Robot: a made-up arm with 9 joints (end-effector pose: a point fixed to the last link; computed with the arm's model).
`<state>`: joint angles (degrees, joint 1 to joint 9).
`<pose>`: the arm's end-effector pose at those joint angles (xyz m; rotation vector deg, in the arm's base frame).
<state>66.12 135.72 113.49 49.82 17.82 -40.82 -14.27 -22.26 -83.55</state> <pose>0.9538 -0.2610 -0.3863 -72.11 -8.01 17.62</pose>
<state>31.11 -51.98 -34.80 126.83 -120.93 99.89 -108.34 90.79 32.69</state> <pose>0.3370 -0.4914 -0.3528 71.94 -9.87 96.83</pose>
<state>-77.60 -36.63 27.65 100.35 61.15 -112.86 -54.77 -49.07 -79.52</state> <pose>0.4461 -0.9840 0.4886 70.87 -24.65 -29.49</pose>
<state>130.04 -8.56 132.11 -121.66 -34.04 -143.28 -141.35 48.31 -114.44</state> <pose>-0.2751 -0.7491 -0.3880 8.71 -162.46 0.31</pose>
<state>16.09 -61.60 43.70 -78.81 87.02 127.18 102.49 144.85 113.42</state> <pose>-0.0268 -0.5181 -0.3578 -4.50 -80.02 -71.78</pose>
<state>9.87 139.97 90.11 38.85 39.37 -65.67 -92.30 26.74 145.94</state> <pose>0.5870 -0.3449 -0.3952 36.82 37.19 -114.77</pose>
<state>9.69 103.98 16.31 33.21 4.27 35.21 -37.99 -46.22 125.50</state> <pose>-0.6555 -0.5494 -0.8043 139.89 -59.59 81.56</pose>
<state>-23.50 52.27 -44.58 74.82 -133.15 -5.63 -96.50 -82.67 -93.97</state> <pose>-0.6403 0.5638 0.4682 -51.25 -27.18 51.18</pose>
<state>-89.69 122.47 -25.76 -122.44 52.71 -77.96 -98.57 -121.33 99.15</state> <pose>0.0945 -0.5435 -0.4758 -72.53 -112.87 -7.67</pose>
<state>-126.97 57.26 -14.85 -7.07 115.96 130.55 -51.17 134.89 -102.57</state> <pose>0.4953 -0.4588 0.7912 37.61 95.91 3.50</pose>
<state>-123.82 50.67 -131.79 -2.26 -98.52 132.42 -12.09 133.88 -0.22</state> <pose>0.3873 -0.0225 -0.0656 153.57 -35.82 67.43</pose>
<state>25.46 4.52 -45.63 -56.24 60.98 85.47 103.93 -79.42 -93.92</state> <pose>0.1616 -0.4931 -0.7137 -97.81 101.51 -87.92</pose>
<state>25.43 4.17 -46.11 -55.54 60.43 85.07 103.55 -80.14 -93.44</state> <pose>0.1718 -0.4859 -0.7111 -95.08 101.93 -88.43</pose>
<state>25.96 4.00 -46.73 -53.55 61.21 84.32 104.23 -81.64 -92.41</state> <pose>0.1930 -0.4875 -0.6937 -93.25 100.64 -91.19</pose>
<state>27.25 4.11 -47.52 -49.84 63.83 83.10 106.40 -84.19 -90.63</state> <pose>0.2281 -0.5000 -0.6533 -92.23 96.82 -97.35</pose>
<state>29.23 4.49 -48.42 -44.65 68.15 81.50 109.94 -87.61 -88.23</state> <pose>0.2741 -0.5174 -0.5862 -90.99 90.19 -107.03</pose>
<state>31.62 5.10 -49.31 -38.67 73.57 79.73 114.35 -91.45 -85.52</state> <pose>0.3207 -0.5300 -0.4962 -88.33 81.14 -119.15</pose>
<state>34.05 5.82 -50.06 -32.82 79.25 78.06 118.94 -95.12 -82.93</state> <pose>0.3565 -0.5307 -0.3976 -84.00 70.83 -131.62</pose>
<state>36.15 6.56 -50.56 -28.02 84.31 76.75 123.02 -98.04 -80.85</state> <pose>0.3760 -0.5212 -0.3108 -79.32 61.06 -142.19</pose>
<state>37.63 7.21 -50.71 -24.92 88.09 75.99 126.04 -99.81 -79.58</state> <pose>0.3828 -0.5102 -0.2516 -76.30 53.52 -149.53</pose>
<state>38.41 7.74 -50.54 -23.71 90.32 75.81 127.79 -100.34 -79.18</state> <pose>0.3837 -0.5053 -0.2244 -76.27 49.17 -153.39</pose>
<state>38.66 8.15 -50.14 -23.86 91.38 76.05 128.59 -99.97 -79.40</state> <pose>0.3826 -0.5076 -0.2202 -78.78 47.32 -154.73</pose>
